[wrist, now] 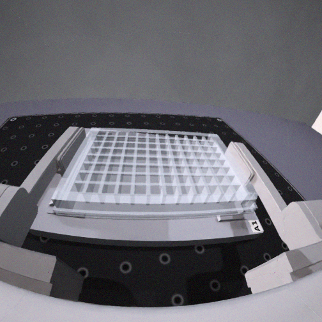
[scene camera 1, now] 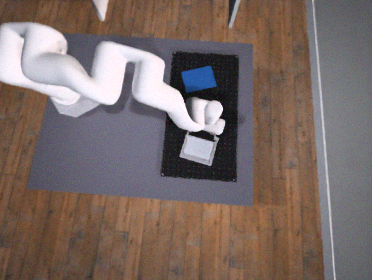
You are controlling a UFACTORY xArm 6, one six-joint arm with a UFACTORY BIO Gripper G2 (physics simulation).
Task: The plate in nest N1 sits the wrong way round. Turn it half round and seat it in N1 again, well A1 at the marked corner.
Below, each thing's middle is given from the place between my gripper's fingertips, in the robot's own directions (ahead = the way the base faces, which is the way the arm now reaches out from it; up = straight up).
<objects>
Right now my hand is 20 mm to the right of the grey nest (wrist: 188,231) and 20 mm above it. From my hand the other things lie so: clear well plate (wrist: 116,173) (20 mm to the left).
</objects>
